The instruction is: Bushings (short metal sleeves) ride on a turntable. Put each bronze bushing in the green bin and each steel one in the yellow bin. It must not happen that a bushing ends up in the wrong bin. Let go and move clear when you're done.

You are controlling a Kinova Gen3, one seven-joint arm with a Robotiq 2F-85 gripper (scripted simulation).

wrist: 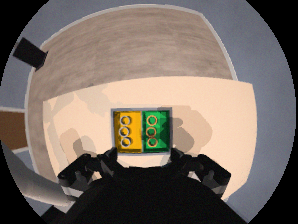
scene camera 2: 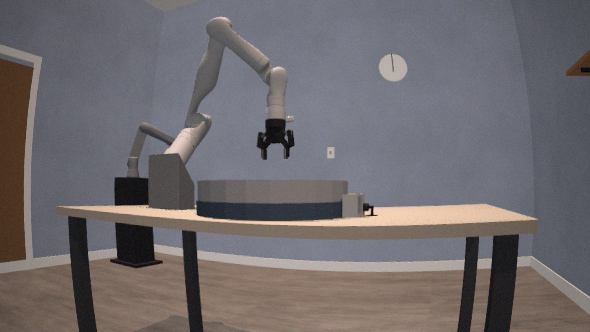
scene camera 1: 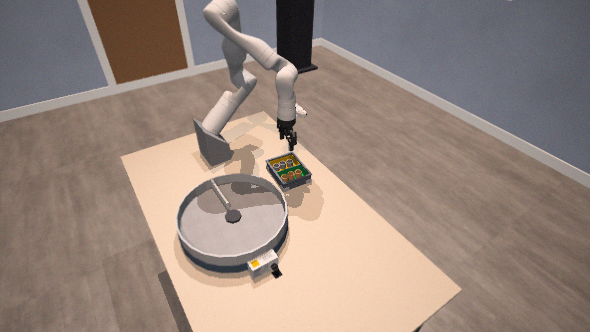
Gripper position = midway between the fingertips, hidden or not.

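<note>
Visible: the gripper [scene camera 2: 275, 159], also the gripper [wrist: 144, 154]; a bin [scene camera 1: 297, 163], also the bin [wrist: 164, 127].
</note>
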